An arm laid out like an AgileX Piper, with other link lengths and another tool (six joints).
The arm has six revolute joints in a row. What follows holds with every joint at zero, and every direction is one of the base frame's.
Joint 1 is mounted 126.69 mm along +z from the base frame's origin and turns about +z.
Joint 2 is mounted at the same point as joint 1 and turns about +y.
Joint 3 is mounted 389.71 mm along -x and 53.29 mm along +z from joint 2 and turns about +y.
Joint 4 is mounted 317.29 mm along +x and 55.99 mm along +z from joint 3 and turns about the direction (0.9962, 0, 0.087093).
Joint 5 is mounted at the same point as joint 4 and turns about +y.
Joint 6 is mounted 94.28 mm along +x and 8.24 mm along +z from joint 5 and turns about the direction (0.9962, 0, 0.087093).
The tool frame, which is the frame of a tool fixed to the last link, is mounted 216.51 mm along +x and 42 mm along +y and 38 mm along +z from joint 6; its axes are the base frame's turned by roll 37.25, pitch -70.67 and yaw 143.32 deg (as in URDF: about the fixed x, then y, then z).
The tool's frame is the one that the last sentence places.
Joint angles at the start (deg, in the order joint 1, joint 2, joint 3, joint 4, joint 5, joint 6): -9.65 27.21 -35.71 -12.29 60.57 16.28
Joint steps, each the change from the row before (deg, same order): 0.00 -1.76 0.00 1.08 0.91 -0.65; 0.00 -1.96 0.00 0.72 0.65 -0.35; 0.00 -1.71 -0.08 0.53 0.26 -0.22; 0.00 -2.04 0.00 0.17 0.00 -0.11; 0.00 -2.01 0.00 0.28 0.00 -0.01
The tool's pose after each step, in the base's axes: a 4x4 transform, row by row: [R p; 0 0 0 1], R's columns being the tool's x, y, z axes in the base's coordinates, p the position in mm. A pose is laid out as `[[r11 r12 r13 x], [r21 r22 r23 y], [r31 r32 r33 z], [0 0 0 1]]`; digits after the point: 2 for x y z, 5 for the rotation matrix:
[[0.58260 -0.26553 0.76816 206.40], [-0.04387 -0.95402 -0.29650 -51.50], [0.81157 0.13904 -0.56747 246.10], [0 0 0 1]]
[[0.56391 -0.26315 0.78279 200.45], [-0.04435 -0.95615 -0.28948 -47.33], [0.82464 0.12853 -0.55086 250.19], [0 0 0 1]]
[[0.54177 -0.26195 0.79866 196.30], [-0.04325 -0.95762 -0.28475 -44.17], [0.83941 0.11973 -0.53014 255.69], [0 0 0 1]]
[[0.51212 -0.26388 0.81738 191.76], [-0.03817 -0.95769 -0.28526 -42.55], [0.85807 0.11488 -0.50053 262.67], [0 0 0 1]]
[[0.48159 -0.26593 0.83508 187.17], [-0.03587 -0.95804 -0.28440 -40.44], [0.87566 0.10701 -0.47092 269.42], [0 0 0 1]]

